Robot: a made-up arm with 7 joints. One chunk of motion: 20 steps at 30 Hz.
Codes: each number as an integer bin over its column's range. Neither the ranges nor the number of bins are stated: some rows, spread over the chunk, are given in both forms.
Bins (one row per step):
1: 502 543 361 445 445 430
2: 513 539 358 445 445 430
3: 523 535 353 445 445 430
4: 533 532 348 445 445 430
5: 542 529 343 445 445 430
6: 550 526 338 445 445 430
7: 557 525 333 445 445 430
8: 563 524 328 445 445 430
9: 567 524 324 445 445 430
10: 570 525 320 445 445 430
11: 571 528 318 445 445 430
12: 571 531 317 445 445 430
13: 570 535 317 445 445 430
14: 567 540 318 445 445 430
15: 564 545 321 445 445 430
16: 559 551 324 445 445 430
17: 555 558 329 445 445 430
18: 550 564 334 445 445 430
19: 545 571 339 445 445 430
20: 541 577 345 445 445 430
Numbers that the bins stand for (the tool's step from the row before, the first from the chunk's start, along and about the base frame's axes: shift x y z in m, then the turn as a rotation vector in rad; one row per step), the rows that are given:
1: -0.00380 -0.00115 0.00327 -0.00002 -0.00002 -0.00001
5: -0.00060 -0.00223 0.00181 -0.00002 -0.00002 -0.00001
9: 0.00141 -0.00261 0.00027 -0.00002 -0.00002 -0.00001
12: 0.00173 -0.00207 -0.00030 -0.00002 -0.00002 -0.00001
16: 0.00076 -0.00053 0.00027 -0.00002 -0.00002 -0.00001
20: -0.00068 0.00147 0.00197 -0.00002 -0.00002 -0.00001
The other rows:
2: -0.00292 -0.00146 0.00303 -0.00002 -0.00002 -0.00001
3: -0.00212 -0.00176 0.00262 -0.00002 -0.00002 -0.00001
4: -0.00132 -0.00199 0.00222 -0.00002 -0.00002 -0.00001
6: 0.00004 -0.00246 0.00141 -0.00002 -0.00002 -0.00001
7: 0.00060 -0.00253 0.00100 -0.00002 -0.00002 -0.00001
8: 0.00109 -0.00261 0.00059 -0.00002 -0.00002 -0.00001
10: 0.00165 -0.00253 -0.00005 -0.00002 -0.00002 -0.00001
11: 0.00173 -0.00230 -0.00022 -0.00002 -0.00002 -0.00001
13: 0.00165 -0.00176 -0.00030 -0.00002 -0.00002 -0.00001
14: 0.00141 -0.00138 -0.00022 -0.00002 -0.00002 -0.00001
15: 0.00117 -0.00099 0.00003 -0.00002 -0.00002 -0.00001
17: 0.00044 0.00001 0.00068 -0.00002 -0.00002 -0.00001
18: 0.00004 0.00047 0.00108 -0.00002 -0.00002 -0.00001
19: -0.00036 0.00101 0.00149 -0.00002 -0.00002 -0.00001

